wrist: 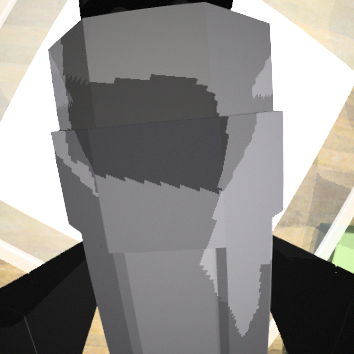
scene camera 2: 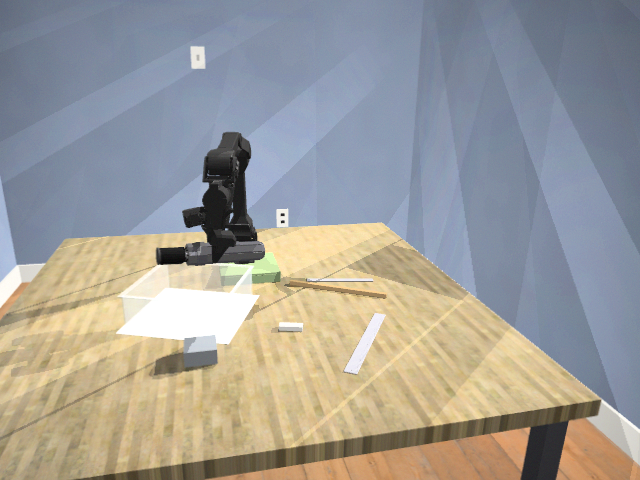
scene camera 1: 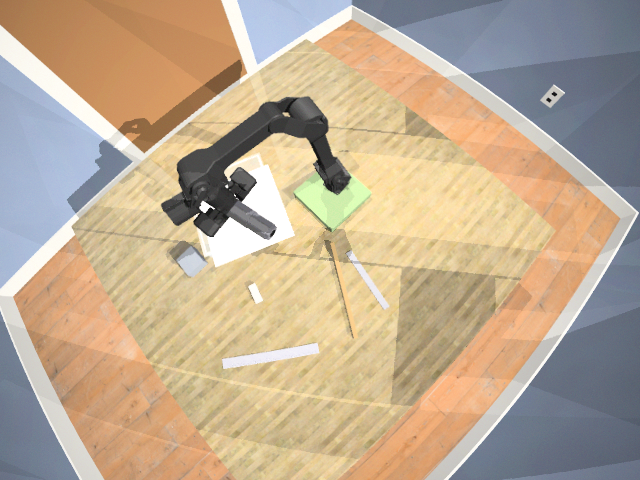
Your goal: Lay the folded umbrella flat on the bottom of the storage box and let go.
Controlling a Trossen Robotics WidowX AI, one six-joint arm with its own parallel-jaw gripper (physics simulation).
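Pixels of known places: gripper, between the fingertips: (wrist: 179,243) (scene camera 2: 212,258) (scene camera 1: 234,208); arm's base, origin of its link: (scene camera 1: 336,183).
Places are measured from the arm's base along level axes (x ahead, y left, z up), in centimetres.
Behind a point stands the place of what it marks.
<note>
The folded umbrella (scene camera 1: 250,219) @[z 15.6, x 28.3, y -6.1 cm] (scene camera 2: 242,251) @[z 14.0, x 30.3, y -6.1 cm] (wrist: 165,150) @[z 17.1, x 29.6, y -17.3 cm] is a thick grey bundle with a black handle. It is roughly level. My gripper (scene camera 1: 223,200) (scene camera 2: 219,250) @[z 12.3, x 28.7, y -13.7 cm] (wrist: 179,243) @[z 12.3, x 28.7, y -13.7 cm] is shut on its grey body. The umbrella hangs above the storage box (scene camera 2: 139,280) @[z 6.4, x 23.5, y -32.2 cm], which is translucent with a pale rim, and in scene camera 2 the handle points left. A white flat panel (scene camera 1: 258,206) @[z -2.9, x 21.9, y -16.3 cm] (scene camera 2: 191,315) (wrist: 310,55) @[z -2.7, x 14.1, y -26.4 cm] overlaps the near part of the box and hides much of its inside. Whether the panel rests on the rim cannot be told.
A green slab (scene camera 1: 330,211) (scene camera 2: 250,279) lies by the arm's base beside the box. A grey-blue block (scene camera 1: 191,261) @[z 0.3, x 50.0, y -19.5 cm] (scene camera 2: 200,353) @[z -0.2, x 53.6, y -20.7 cm] stands near the panel. A small white block (scene camera 1: 255,292) @[z -2.1, x 43.5, y 3.0 cm] (scene camera 2: 290,327) @[z -2.3, x 44.8, y 2.6 cm], a wooden stick (scene camera 1: 343,294) @[z -2.1, x 26.6, y 24.2 cm] (scene camera 2: 336,289) @[z -2.7, x 25.7, y 22.8 cm] and two pale strips (scene camera 1: 270,355) @[z -3.1, x 54.8, y 19.0 cm] (scene camera 1: 368,280) @[z -3.1, x 18.4, y 27.5 cm] lie on the table.
</note>
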